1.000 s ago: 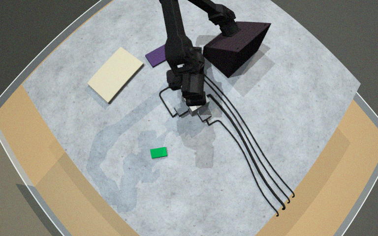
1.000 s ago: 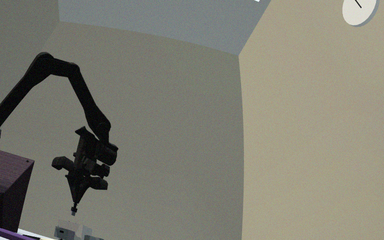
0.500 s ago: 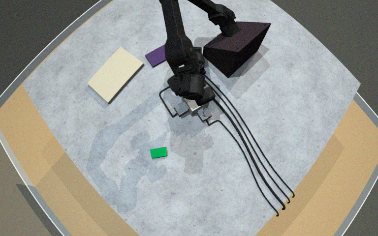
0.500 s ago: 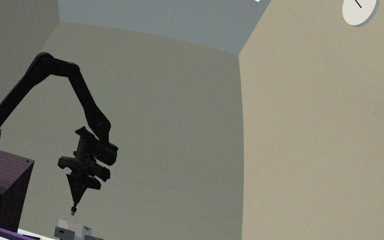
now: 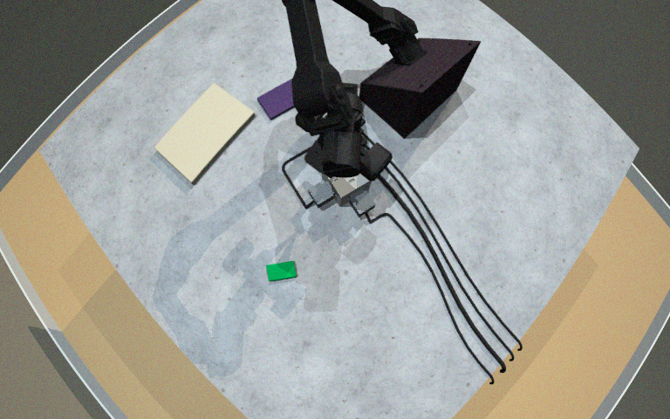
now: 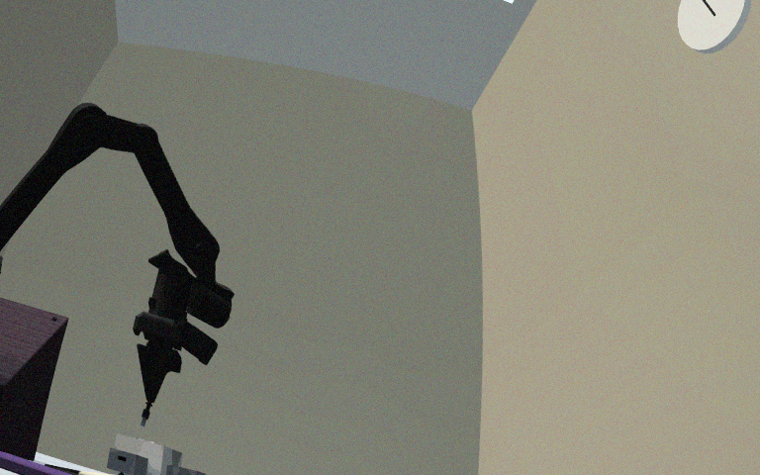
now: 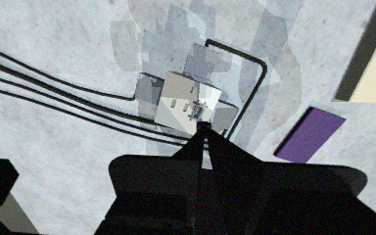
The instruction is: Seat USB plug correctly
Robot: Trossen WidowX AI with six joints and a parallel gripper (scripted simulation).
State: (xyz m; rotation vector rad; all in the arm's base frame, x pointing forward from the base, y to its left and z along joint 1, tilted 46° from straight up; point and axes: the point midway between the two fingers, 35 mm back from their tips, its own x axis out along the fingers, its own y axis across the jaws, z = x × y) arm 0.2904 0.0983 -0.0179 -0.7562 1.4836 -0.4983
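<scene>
My gripper tip is 2 cm above the USB plug. Round my gripper tip: cream slab 17 cm ahead, 31 cm to the right, 12 cm below; then small green block 24 cm ahead, 8 cm to the left, 13 cm below; then purple flat piece 4 cm behind, 24 cm to the right, 13 cm below.
</scene>
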